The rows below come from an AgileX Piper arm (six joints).
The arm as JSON. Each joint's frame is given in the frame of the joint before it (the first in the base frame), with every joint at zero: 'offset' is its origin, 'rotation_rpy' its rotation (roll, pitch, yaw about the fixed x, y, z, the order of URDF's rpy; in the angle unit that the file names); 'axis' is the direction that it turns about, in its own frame. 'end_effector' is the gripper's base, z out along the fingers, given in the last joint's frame.
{
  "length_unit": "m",
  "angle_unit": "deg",
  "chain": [
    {
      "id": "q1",
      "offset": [
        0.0,
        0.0,
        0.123
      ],
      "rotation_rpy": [
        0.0,
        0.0,
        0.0
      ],
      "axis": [
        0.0,
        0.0,
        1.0
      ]
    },
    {
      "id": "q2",
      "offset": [
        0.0,
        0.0,
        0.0
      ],
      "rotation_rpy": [
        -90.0,
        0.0,
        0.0
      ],
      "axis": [
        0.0,
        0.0,
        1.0
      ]
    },
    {
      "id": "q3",
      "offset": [
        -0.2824,
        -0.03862,
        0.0
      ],
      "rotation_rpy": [
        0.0,
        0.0,
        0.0
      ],
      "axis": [
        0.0,
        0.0,
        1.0
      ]
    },
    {
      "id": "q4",
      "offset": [
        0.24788,
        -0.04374,
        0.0
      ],
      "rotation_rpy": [
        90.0,
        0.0,
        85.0
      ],
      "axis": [
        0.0,
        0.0,
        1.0
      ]
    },
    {
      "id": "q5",
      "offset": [
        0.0,
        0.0,
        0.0
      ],
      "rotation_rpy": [
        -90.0,
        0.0,
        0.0
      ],
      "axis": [
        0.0,
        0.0,
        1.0
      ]
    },
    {
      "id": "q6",
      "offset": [
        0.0,
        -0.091,
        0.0
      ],
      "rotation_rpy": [
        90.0,
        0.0,
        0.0
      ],
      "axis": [
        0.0,
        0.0,
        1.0
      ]
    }
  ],
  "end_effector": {
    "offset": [
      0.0,
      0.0,
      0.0
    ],
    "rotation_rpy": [
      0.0,
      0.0,
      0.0
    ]
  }
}
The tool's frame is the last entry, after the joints.
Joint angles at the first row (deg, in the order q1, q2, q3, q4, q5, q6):
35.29 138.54 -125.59 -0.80 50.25 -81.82
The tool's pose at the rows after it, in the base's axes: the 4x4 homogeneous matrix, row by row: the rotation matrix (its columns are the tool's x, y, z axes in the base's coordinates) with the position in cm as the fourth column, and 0 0 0 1 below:
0.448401 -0.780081 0.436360 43.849; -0.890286 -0.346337 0.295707 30.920; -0.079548 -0.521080 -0.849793 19.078; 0 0 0 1
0.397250 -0.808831 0.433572 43.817; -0.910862 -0.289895 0.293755 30.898; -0.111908 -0.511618 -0.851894 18.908; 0 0 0 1
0.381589 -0.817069 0.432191 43.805; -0.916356 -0.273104 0.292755 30.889; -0.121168 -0.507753 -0.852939 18.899; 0 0 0 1
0.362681 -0.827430 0.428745 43.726; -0.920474 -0.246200 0.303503 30.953; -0.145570 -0.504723 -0.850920 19.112; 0 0 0 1
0.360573 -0.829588 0.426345 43.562; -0.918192 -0.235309 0.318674 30.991; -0.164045 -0.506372 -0.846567 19.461; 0 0 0 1
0.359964 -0.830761 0.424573 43.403; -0.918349 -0.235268 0.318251 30.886; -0.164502 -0.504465 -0.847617 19.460; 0 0 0 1
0.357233 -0.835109 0.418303 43.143; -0.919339 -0.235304 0.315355 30.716; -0.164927 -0.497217 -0.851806 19.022; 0 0 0 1
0.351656 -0.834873 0.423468 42.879; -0.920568 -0.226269 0.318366 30.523; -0.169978 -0.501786 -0.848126 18.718; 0 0 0 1
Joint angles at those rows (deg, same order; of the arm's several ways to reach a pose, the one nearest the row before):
35.29 138.54 -125.59 -0.80 50.25 -79.81
35.29 138.54 -125.25 -0.80 50.13 -76.15
35.29 138.54 -125.25 -0.80 50.25 -75.06
35.29 138.31 -125.25 0.00 50.25 -73.91
35.29 137.68 -124.73 1.03 49.90 -73.97
35.29 137.11 -123.65 1.09 49.50 -73.97
35.29 136.42 -121.41 1.20 48.41 -73.91
35.29 135.39 -118.66 1.20 46.29 -73.51

